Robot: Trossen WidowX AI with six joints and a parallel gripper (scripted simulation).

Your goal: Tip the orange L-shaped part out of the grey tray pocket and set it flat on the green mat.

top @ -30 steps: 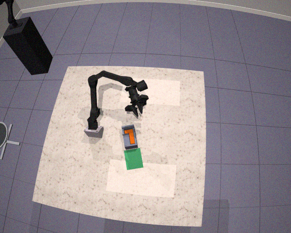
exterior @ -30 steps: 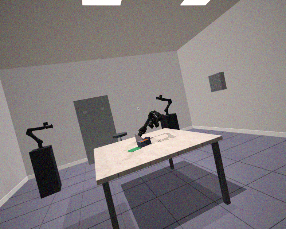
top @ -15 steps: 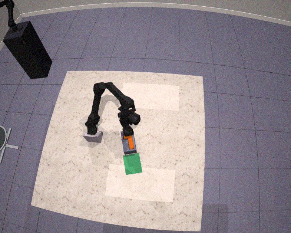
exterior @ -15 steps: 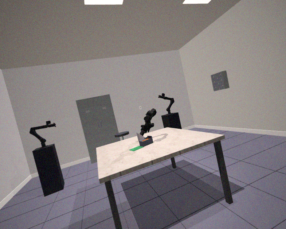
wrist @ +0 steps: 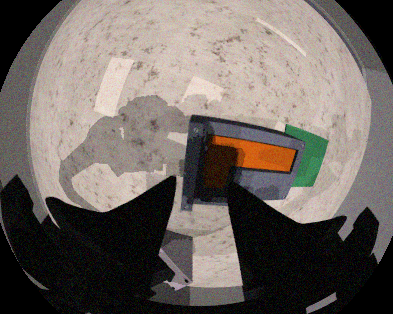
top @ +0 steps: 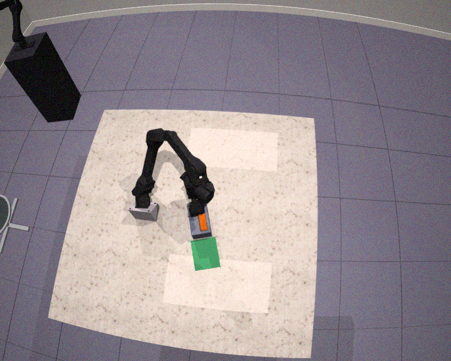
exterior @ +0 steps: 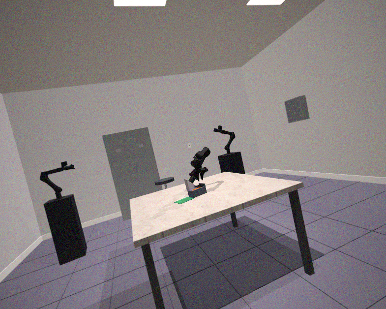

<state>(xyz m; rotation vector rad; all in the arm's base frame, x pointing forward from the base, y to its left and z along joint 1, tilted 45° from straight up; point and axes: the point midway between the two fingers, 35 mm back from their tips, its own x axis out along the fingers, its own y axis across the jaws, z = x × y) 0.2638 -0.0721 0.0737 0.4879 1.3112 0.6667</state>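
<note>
My gripper tip is 70 mm above the orange L-shaped part and 50 mm to the left of it. The rest, counted from my gripper tip: green mat (210 mm to the right, 130 mm below, 30 mm ahead).
</note>
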